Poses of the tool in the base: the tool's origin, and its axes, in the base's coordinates. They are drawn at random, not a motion.
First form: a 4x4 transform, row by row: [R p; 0 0 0 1], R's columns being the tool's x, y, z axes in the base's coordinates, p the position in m. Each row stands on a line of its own.
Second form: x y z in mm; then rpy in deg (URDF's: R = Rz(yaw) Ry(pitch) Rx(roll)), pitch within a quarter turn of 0, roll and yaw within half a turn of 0. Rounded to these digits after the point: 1 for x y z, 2 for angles.
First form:
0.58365 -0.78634 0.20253 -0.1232
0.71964 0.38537 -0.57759 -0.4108
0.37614 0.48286 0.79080 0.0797
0 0 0 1
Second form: -123.2 -410.8 79.7 31.41 -22.09 50.96
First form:
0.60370 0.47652 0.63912 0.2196
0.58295 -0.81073 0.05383 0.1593
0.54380 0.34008 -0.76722 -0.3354
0 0 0 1
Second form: 219.6 159.3 -335.4 156.09 -32.94 44.00
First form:
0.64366 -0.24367 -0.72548 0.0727
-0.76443 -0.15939 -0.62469 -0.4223
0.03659 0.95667 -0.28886 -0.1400
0 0 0 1
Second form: 72.7 -422.3 -140.0 106.80 -2.10 -49.90
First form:
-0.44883 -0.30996 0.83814 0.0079
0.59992 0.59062 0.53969 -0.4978
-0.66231 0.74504 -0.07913 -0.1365
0 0 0 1
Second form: 7.9 -497.8 -136.5 96.06 41.48 126.80
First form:
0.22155 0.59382 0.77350 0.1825
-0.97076 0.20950 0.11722 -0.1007
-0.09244 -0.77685 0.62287 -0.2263
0 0 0 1
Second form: 182.5 -100.7 -226.3 -51.28 5.30 -77.14
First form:
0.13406 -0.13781 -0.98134 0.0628
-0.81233 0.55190 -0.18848 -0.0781
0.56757 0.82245 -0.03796 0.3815
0 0 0 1
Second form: 62.8 -78.1 381.5 92.64 -34.58 -80.63
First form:
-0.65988 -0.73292 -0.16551 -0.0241
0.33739 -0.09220 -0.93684 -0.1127
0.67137 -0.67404 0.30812 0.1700
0 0 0 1
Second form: -24.1 -112.7 170.0 -65.43 -42.17 152.92
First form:
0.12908 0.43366 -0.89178 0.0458
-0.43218 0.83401 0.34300 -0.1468
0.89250 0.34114 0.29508 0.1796
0 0 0 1
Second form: 45.8 -146.8 179.6 49.14 -63.19 -73.37
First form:
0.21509 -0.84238 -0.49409 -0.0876
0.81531 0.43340 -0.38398 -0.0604
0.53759 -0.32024 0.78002 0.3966
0 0 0 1
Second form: -87.6 -60.4 396.6 -22.32 -32.52 75.22
